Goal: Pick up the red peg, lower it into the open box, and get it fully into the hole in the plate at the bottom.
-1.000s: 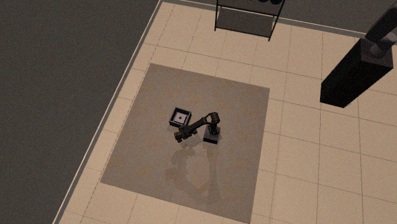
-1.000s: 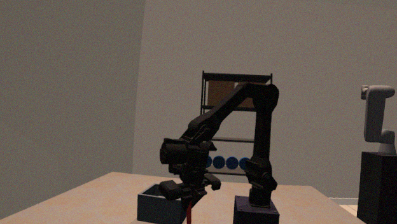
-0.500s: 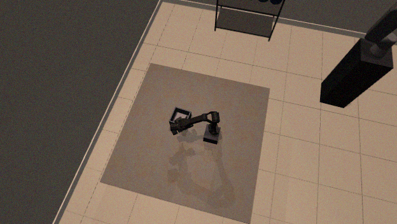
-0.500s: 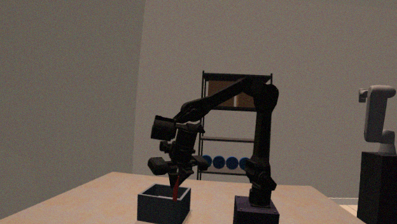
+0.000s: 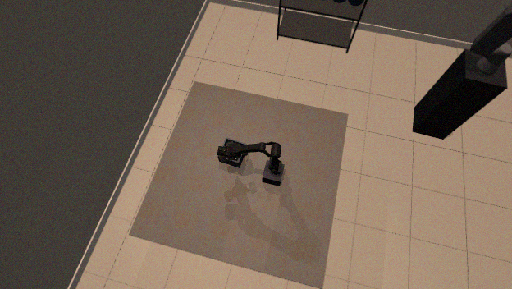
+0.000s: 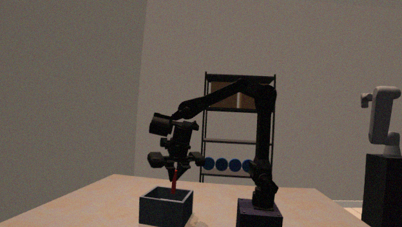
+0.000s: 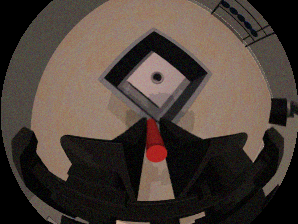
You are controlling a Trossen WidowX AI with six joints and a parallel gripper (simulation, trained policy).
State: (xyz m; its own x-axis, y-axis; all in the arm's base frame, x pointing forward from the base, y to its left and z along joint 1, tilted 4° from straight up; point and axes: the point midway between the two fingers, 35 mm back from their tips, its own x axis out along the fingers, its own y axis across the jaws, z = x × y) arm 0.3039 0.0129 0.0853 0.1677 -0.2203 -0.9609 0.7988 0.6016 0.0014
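Now: gripper tip 10 mm to the right of the red peg and 10 mm past it. From my gripper tip the other things lie so: box: 140 mm below, 70 mm to the right, 30 mm ahead.
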